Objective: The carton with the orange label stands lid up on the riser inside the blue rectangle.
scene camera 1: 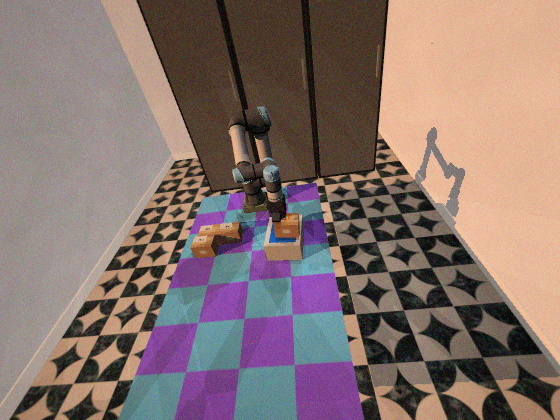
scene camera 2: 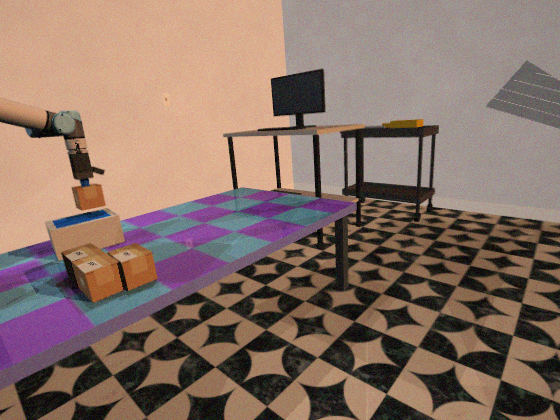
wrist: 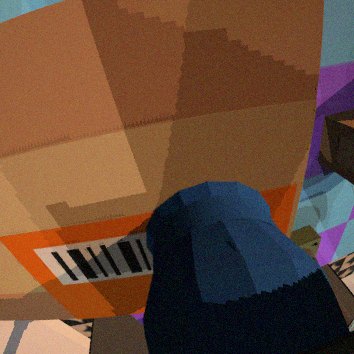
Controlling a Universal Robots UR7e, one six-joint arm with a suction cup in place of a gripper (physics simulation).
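Where they show: end effector, tool point: (scene camera 2: 86, 189) (wrist: 198, 206); arm's base, origin of the base link: (scene camera 1: 255, 199).
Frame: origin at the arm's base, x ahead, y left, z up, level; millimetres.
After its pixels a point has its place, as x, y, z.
Note:
The carton with the orange label (scene camera 1: 286, 230) @[523, 254, 159] (scene camera 2: 89, 197) @[464, 191, 159] (wrist: 150, 165) @[492, 229, 201] hangs lid up from my suction gripper (scene camera 1: 277, 219) @[466, 219, 190] (scene camera 2: 85, 183) (wrist: 212, 200), which is shut on its top face. The orange label (wrist: 75, 234) @[478, 253, 200] with its barcode lies on the top beside the blue cup, which hides part of it. The pale riser (scene camera 1: 283, 251) @[549, 219, 28] (scene camera 2: 87, 239) @[405, 127, 6] stands on the table below the carton. In the second scene view a gap shows between the carton's underside and the riser. The blue rectangle (scene camera 1: 286, 240) @[511, 241, 73] (scene camera 2: 75, 219) @[402, 232, 73] on the riser's top is partly hidden by the carton in the first scene view.
Three other cartons, one in front (scene camera 1: 203, 247) (scene camera 2: 100, 277), one beside it (scene camera 2: 134, 266) @[413, -338, 20] and one more (scene camera 1: 230, 231) @[364, -111, 46], stand together on the checkered table (scene camera 1: 270, 340) @[992, 157, -47] (scene camera 2: 200, 250) @[685, -257, -47]. A desk with a monitor (scene camera 2: 298, 93) and a dark cart (scene camera 2: 390, 131) stand beyond the table.

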